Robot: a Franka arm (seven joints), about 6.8 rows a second.
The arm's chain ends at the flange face. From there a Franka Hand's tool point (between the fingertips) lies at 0.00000 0.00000 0.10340 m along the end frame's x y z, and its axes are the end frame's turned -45 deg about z.
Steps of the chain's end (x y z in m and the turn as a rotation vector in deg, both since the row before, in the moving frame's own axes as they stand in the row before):
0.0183, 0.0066, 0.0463, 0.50, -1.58, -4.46
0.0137, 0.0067, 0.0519, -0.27, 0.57, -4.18
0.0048, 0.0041, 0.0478, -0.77, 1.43, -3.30
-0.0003, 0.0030, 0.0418, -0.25, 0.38, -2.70
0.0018, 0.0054, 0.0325, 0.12, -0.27, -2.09
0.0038, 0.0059, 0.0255, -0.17, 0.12, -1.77
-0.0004, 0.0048, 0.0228, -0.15, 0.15, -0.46
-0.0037, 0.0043, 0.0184, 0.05, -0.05, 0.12
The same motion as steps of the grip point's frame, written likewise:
0.0068, 0.0150, 0.0463, 1.47, -0.76, -4.46
0.0054, 0.0155, 0.0519, -0.59, 0.21, -4.18
0.0014, 0.0091, 0.0478, -1.56, 0.47, -3.30
-0.0021, 0.0027, 0.0418, -0.45, 0.09, -2.70
-0.0027, 0.0046, 0.0325, 0.28, -0.11, -2.09
-0.0015, 0.0072, 0.0255, -0.21, -0.04, -1.77
-0.0037, 0.0035, 0.0228, -0.21, 0.00, -0.46
-0.0057, 0.0003, 0.0184, 0.07, 0.00, 0.12

